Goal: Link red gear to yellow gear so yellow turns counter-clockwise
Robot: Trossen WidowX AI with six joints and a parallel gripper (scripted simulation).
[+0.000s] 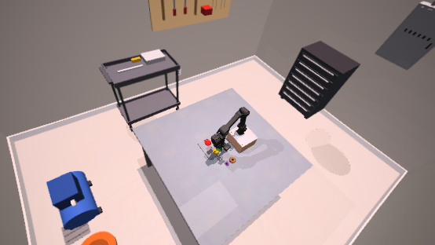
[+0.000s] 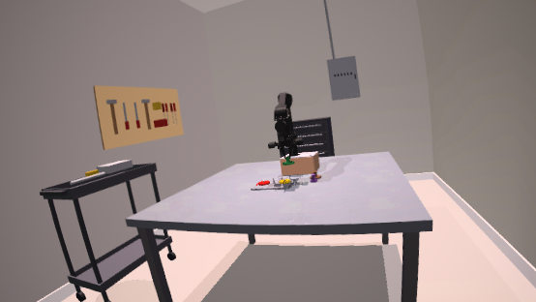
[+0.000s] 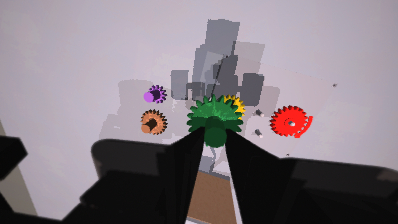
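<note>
The purple gear is 30 mm behind my gripper tip, 120 mm to the left of it and 120 mm below it. The rest, counted from my gripper tip: red gear (20 mm ahead, 160 mm to the right, 120 mm below); then yellow gear (40 mm to the right, 120 mm below); then green gear (10 mm below).
</note>
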